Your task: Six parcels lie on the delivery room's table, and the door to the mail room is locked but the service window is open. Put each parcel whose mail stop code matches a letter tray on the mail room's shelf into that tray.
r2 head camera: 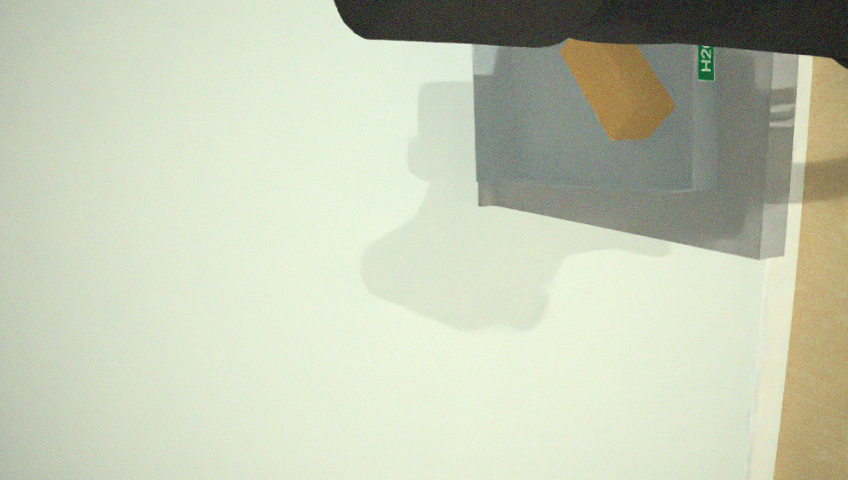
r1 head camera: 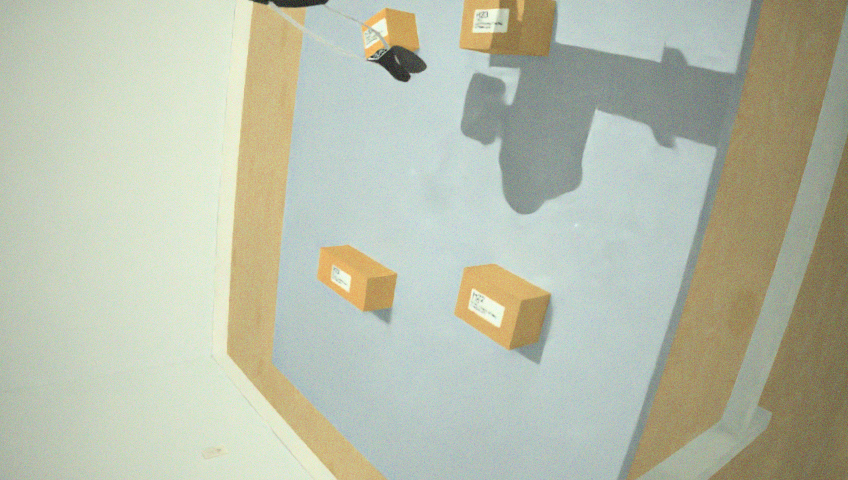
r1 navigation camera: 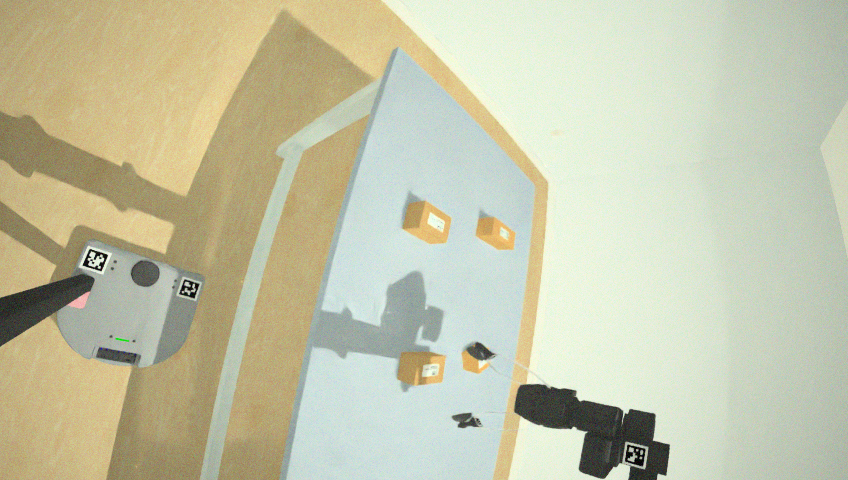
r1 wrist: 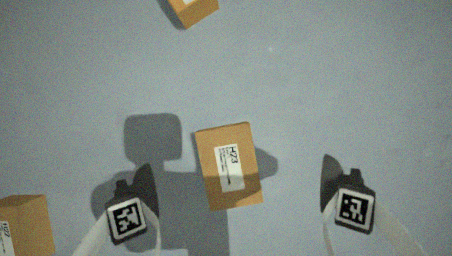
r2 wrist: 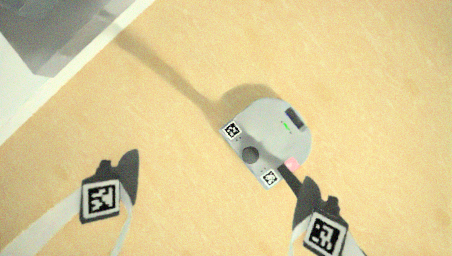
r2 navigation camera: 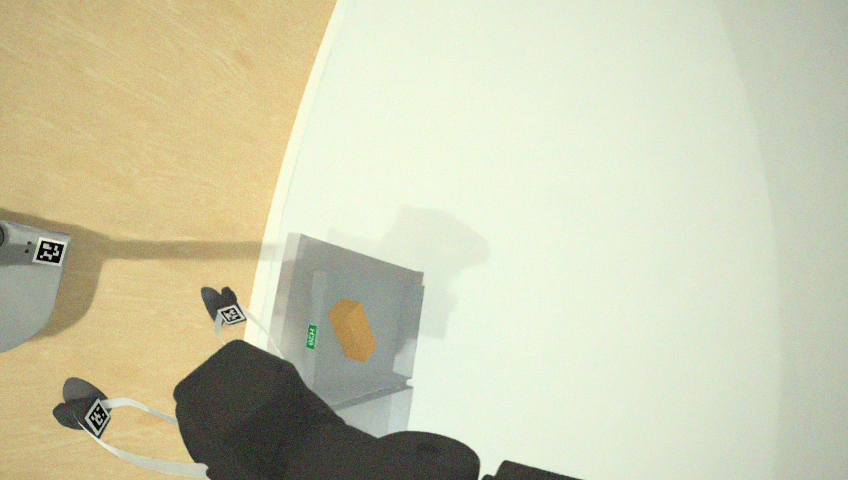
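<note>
The r1 gripper [r1 navigation camera: 476,385] [r1 wrist: 237,187] is open above the table [r1 head camera: 416,416] [r1 navigation camera: 416,113]. The parcel labelled H23 [r1 head camera: 407,26] [r1 navigation camera: 471,363] [r1 wrist: 202,160] lies below, between its fingers in the wrist view. A parcel reading H22 [r1 wrist: 32,217] shows at the left there. Other parcels [r1 head camera: 529,315] [r1 head camera: 377,291] [r1 head camera: 532,29] stand on the table; their codes are hard to read. The grey H26 tray [r2 head camera: 618,205] [r2 navigation camera: 354,255] holds a tan parcel [r2 head camera: 618,95] [r2 navigation camera: 352,330]. The r2 gripper [r2 navigation camera: 151,353] [r2 wrist: 218,189] is open and empty beside this tray, over the floor.
r1's grey base [r1 navigation camera: 136,315] stands beside the table's long edge. r2's base [r2 wrist: 280,145] stands on the floor near the tray. Part of another tray [r2 navigation camera: 395,413] shows beside the H26 tray. r2's dark wrist [r2 head camera: 535,17] hides part of the tray.
</note>
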